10 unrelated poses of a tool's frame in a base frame.
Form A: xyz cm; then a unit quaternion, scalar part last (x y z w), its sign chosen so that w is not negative.
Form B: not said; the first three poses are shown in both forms.
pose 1, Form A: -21.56 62.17 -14.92 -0.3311 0.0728 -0.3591 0.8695
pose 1, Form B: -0.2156 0.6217 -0.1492 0.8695 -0.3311 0.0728 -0.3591
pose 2, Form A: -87.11 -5.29 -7.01 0.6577 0.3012 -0.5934 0.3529
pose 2, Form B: -0.8711 -0.0529 -0.0701 0.3529 0.6577 0.3012 -0.5934
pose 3, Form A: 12.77 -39.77 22.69 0.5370 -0.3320 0.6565 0.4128
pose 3, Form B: 0.1277 -0.3977 0.2269 0.4128 0.5370 -0.3320 0.6565
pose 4, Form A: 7.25 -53.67 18.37 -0.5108 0.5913 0.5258 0.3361
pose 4, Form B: 0.0725 -0.5367 0.1837 0.3361 -0.5108 0.5913 0.5258
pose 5, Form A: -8.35 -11.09 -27.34 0.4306 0.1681 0.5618 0.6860
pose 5, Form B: -0.0835 -0.1109 -0.2734 0.6860 0.4306 0.1681 0.5618
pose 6, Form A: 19.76 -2.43 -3.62 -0.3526 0.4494 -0.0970 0.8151
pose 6, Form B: 0.1976 -0.0243 -0.0362 0.8151 -0.3526 0.4494 -0.0970
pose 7, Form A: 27.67 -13.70 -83.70 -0.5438 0.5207 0.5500 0.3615
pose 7, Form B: 0.2767 -0.1370 -0.8370 0.3615 -0.5438 0.5207 0.5500
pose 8, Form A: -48.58 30.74 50.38 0.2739 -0.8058 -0.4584 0.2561
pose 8, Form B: -0.4858 0.3074 0.5038 0.2561 0.2739 -0.8058 -0.4584
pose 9, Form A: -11.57 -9.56 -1.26 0.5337 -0.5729 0.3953 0.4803
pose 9, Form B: -0.1157 -0.0956 -0.0126 0.4803 0.5337 -0.5729 0.3953
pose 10, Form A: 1.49 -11.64 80.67 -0.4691 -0.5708 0.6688 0.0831
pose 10, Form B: 0.0149 -0.1164 0.8067 0.0831 -0.4691 -0.5708 0.6688
